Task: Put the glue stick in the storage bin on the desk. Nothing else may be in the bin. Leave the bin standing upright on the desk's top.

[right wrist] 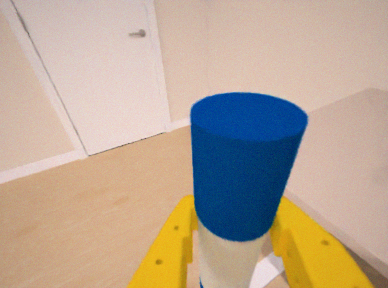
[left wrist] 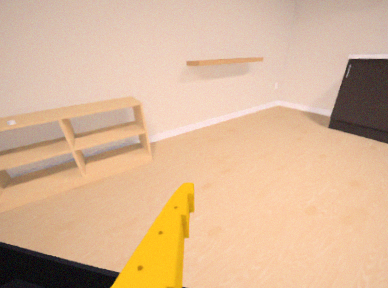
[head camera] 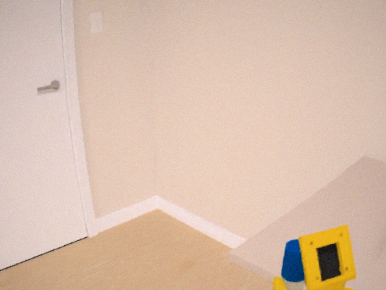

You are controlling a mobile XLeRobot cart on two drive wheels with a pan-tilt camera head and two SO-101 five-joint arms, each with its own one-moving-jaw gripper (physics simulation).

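Frame: origin at the left arm's base, x ahead, y right, z down, level; centimetres.
Seen in the pictures: left hand, its tool point: [left wrist: 193, 193]; right hand, its tool point: [right wrist: 197, 207] [head camera: 280, 280].
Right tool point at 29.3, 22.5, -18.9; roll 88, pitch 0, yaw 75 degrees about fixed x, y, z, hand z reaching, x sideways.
A point is followed by its place in that frame, as x, y, z.
The glue stick [head camera: 293, 261] @[28.1, 23.1, -22.0] [right wrist: 244, 170], with a blue cap and a whitish body, stands between the jaws of my right gripper [right wrist: 233, 235], which is shut on it below the cap. In the head camera the glue stick shows at the lower right beside the yellow gripper part. The desk [head camera: 330, 210] @[83.9, 48.2, 5.5] [right wrist: 345, 150] @[71.1, 49.1, 5.5] shows at the right of both views, with its near edge and corner close to the right gripper. The storage bin does not show in these views. In the left wrist view one notched yellow jaw shows, so my left gripper is fully open, over the floor.
A white door [head camera: 30, 125] @[165.8, -71.2, 2.9] [right wrist: 95, 75] @[147.8, -89.7, 9.9] stands at the left in the head and right wrist views. In the left wrist view a wooden shelf unit [left wrist: 100, 109] @[-129.6, 101.6, 16.5] is at the left, a wall shelf [left wrist: 225, 61] @[-242.4, 8.8, -10.2] is above, and a dark cabinet [left wrist: 367, 95] @[-235.7, -150.5, 27.9] is at the right.
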